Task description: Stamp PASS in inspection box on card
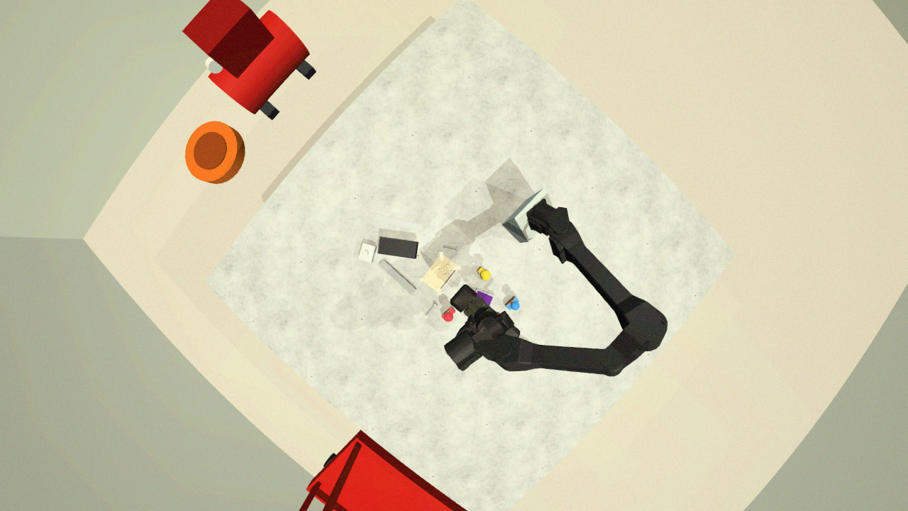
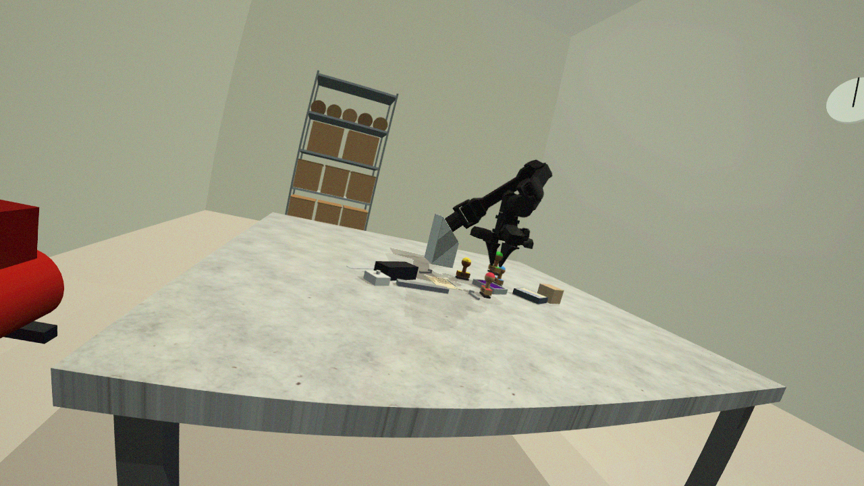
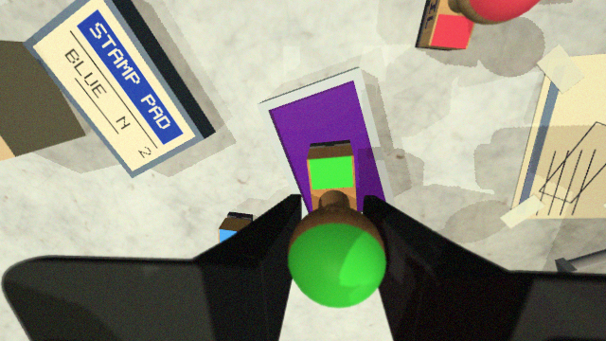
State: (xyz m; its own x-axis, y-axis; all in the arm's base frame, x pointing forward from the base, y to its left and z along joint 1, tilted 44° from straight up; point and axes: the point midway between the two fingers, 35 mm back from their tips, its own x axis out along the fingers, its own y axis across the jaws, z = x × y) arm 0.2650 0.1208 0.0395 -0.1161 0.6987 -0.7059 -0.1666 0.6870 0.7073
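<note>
Right now my gripper tip is 70 mm above the purple ink pad. Round my gripper tip: green-knobbed stamp (right at my gripper tip); then red-knobbed stamp (90 mm ahead, 50 mm below, 40 mm to the right); then blue-knobbed stamp (80 mm behind, 50 mm to the left, 50 mm below).
</note>
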